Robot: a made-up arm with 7 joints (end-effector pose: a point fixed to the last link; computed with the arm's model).
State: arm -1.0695 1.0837 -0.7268 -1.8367 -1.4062 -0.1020 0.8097
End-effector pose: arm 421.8 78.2 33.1 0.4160 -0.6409 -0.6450 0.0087
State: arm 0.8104 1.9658 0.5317 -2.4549 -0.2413 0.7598 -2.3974
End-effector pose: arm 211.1 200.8 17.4 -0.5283 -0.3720 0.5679 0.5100
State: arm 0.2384 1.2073 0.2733 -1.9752 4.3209 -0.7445 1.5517
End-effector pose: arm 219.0 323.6 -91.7 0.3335 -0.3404 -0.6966 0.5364
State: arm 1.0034 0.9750 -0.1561 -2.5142 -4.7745 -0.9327 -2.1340
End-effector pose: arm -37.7 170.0 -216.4 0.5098 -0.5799 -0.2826 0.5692
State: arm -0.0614 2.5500 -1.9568 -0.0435 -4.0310 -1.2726 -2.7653
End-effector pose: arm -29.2 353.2 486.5 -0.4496 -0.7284 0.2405 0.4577
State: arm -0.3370 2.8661 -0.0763 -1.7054 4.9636 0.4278 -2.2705
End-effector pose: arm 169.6 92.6 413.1 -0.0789 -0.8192 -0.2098 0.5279
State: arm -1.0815 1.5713 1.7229 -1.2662 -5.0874 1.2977 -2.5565
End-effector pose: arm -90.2 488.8 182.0 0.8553 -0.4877 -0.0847 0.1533
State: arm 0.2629 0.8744 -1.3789 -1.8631 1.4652 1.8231 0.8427
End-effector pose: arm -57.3 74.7 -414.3 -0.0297 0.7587 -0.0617 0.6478
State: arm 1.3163 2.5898 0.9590 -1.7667 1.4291 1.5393 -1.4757
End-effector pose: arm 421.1 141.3 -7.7 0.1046 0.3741 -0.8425 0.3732
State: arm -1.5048 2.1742 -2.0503 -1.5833 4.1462 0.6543 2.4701
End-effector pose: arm 131.4 459.7 21.6 0.4575 -0.5363 -0.5086 0.4944
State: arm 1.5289 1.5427 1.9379 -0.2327 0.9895 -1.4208 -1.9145
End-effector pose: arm -163.5 540.7 215.3 -0.9512 -0.2715 0.0467 0.1388
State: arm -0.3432 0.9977 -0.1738 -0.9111 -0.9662 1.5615 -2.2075
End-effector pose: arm 344.7 394.3 -229.0 0.1994 0.8167 -0.4744 0.2609
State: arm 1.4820 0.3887 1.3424 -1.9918 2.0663 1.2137 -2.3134
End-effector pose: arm -276.8 285.5 12.8 0.2695 -0.2171 -0.5175 0.7826
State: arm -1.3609 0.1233 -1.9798 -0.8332 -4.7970 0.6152 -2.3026
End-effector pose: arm 463.1 -218.5 -269.5 -0.1781 0.0169 0.9623 0.2050
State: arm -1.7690 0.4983 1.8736 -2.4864 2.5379 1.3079 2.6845
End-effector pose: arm 171.8 221.0 50.0 -0.8211 0.0794 -0.4258 0.3716
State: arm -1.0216 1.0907 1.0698 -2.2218 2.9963 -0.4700 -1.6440
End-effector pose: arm 90.7 276.0 188.8 0.1995 0.9477 -0.0817 0.2354
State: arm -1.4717 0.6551 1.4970 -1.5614 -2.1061 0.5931 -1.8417
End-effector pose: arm 294.2 362.2 122.5 0.5280 0.4206 -0.0523 0.7359
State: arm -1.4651 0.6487 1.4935 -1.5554 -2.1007 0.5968 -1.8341
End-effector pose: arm 298.0 361.1 120.6 0.5317 0.4180 -0.0544 0.7345
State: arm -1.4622 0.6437 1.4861 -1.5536 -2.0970 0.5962 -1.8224
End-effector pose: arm 300.6 359.3 120.9 0.5384 0.4149 -0.0523 0.7317
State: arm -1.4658 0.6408 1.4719 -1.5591 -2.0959 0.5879 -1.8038
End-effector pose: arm 300.9 356.2 125.1 0.5503 0.4103 -0.0432 0.7259
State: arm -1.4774 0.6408 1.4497 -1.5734 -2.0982 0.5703 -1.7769
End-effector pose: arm 298.4 351.7 134.1 0.5682 0.4040 -0.0254 0.7164
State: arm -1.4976 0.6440 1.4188 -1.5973 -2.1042 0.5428 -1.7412
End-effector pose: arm 292.4 345.4 147.8 0.5919 0.3956 0.0018 0.7023
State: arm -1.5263 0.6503 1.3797 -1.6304 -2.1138 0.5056 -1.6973
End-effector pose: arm 282.7 337.1 165.6 0.6200 0.3847 0.0377 0.6828
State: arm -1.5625 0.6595 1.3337 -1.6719 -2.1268 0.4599 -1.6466
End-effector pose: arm 269.0 326.7 186.2 0.6502 0.3716 0.0810 0.6578
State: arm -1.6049 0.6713 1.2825 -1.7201 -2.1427 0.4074 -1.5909
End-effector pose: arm 251.6 314.5 208.0 0.6799 0.3569 0.1295 0.6274
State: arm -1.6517 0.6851 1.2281 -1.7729 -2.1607 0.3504 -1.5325
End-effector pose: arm 230.9 300.7 229.1 0.7069 0.3414 0.1808 0.5925
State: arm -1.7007 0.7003 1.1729 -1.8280 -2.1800 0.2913 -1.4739
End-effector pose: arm 208.1 286.0 248.1 0.7293 0.3264 0.2319 0.5548
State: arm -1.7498 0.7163 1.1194 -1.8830 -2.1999 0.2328 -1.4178
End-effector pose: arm 184.4 271.2 263.7 0.7461 0.3131 0.2804 0.5164
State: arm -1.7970 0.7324 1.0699 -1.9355 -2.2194 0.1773 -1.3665
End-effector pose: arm 161.1 257.1 275.5 0.7571 0.3025 0.3241 0.4798
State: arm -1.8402 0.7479 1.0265 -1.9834 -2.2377 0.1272 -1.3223
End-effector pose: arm 139.6 244.5 283.6 0.7630 0.2950 0.3615 0.4473
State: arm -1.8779 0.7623 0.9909 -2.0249 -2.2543 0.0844 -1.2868
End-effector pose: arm 120.9 234.0 288.5 0.7647 0.2909 0.3920 0.4207
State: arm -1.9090 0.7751 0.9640 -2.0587 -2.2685 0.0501 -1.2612
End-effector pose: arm 105.6 226.1 290.9 0.7633 0.2898 0.4152 0.4012
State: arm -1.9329 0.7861 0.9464 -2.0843 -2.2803 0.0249 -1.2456
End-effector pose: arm 93.8 220.8 291.6 0.7598 0.2913 0.4317 0.3892
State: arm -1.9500 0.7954 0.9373 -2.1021 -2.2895 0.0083 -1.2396
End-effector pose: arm 85.2 218.1 291.2 0.7550 0.2949 0.4421 0.3841
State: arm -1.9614 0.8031 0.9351 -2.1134 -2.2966 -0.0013 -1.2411
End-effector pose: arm 79.2 217.4 290.1 0.7494 0.2999 0.4478 0.3845
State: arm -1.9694 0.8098 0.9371 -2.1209 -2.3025 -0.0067 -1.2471
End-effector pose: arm 74.9 218.0 288.7 0.7435 0.3056 0.4507 0.3883
